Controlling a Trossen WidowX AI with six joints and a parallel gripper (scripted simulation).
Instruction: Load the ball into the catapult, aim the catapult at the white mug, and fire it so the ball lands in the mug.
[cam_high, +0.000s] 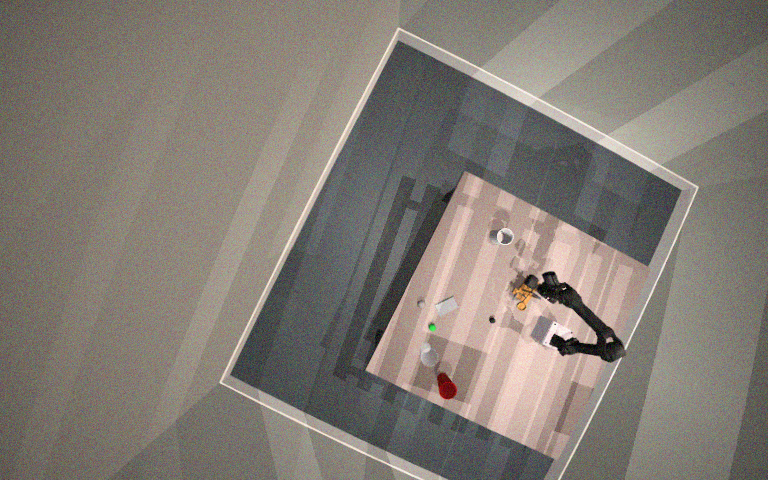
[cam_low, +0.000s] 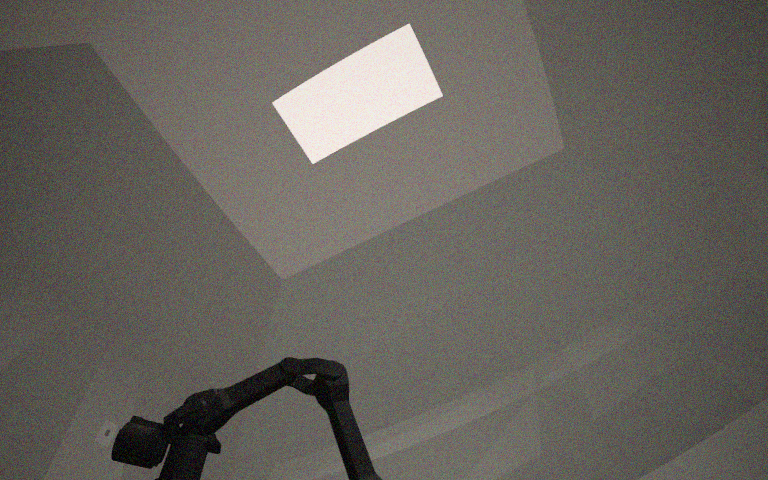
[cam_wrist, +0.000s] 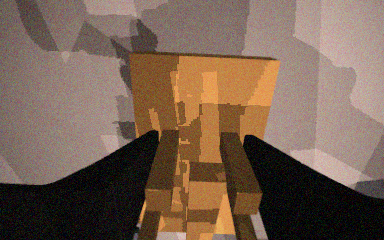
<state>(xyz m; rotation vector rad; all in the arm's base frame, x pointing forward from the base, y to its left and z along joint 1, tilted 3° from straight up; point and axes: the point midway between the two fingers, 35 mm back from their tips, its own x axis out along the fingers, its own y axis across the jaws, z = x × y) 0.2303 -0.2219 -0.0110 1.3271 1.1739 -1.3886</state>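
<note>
Now: gripper tip 10 mm short of the catapult frame, 40 mm to the right of it and 50 mm below it. Also, from my gripper tip: orange wooden catapult 30 mm ahead, 60 mm to the left, 20 mm above; white mug 260 mm ahead, 180 mm to the right, 50 mm below; dark ball 90 mm ahead, 270 mm to the left, 60 mm below.
</note>
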